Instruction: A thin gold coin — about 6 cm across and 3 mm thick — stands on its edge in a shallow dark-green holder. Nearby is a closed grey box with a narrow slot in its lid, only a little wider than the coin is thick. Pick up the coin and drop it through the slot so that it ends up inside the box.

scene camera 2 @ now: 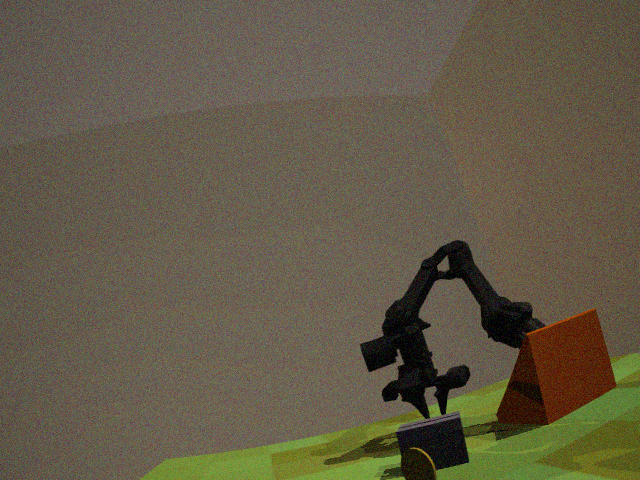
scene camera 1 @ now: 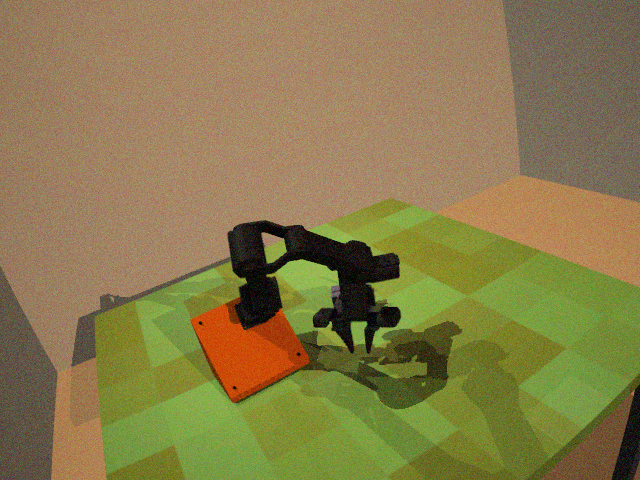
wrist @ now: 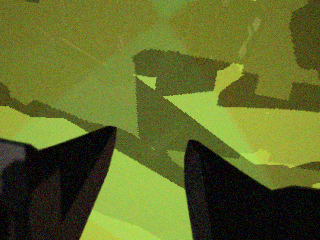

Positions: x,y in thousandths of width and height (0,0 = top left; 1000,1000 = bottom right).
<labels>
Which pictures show my gripper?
Scene camera 2, scene camera 1 and the wrist view: all of them.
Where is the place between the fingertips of my gripper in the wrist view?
473,594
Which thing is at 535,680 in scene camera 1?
My gripper.
</labels>
